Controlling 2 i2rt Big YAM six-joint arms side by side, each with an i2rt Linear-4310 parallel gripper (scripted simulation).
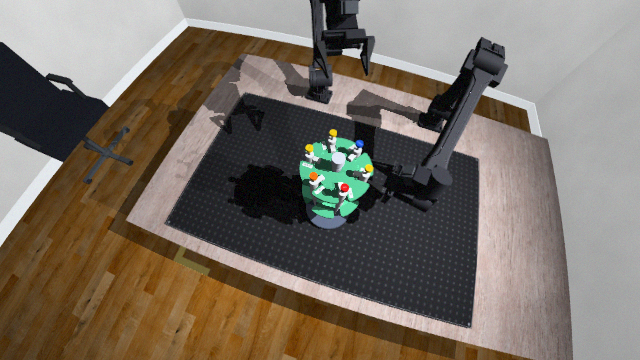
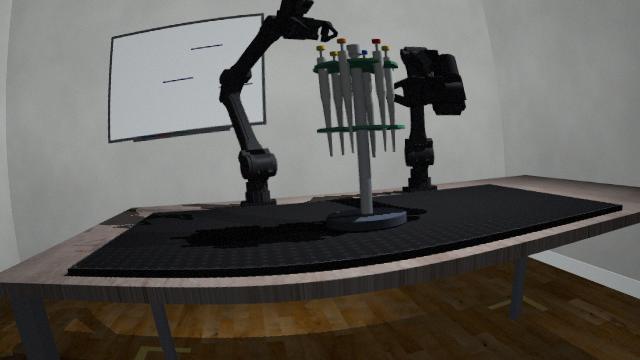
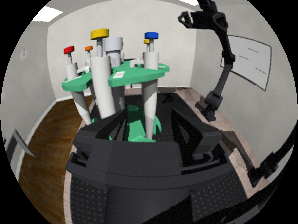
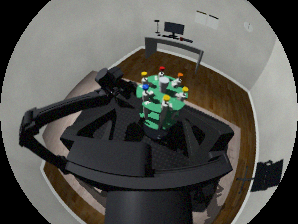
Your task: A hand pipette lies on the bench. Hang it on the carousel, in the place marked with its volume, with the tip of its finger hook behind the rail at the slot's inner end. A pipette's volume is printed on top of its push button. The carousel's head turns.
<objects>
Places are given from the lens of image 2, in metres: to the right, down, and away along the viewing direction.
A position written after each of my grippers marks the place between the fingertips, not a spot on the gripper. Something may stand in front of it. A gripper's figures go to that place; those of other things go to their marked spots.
my left gripper (image 2: 381, 92): 0.14, -0.20, 0.95
my right gripper (image 2: 322, 32): 0.01, -0.38, 1.04
</objects>
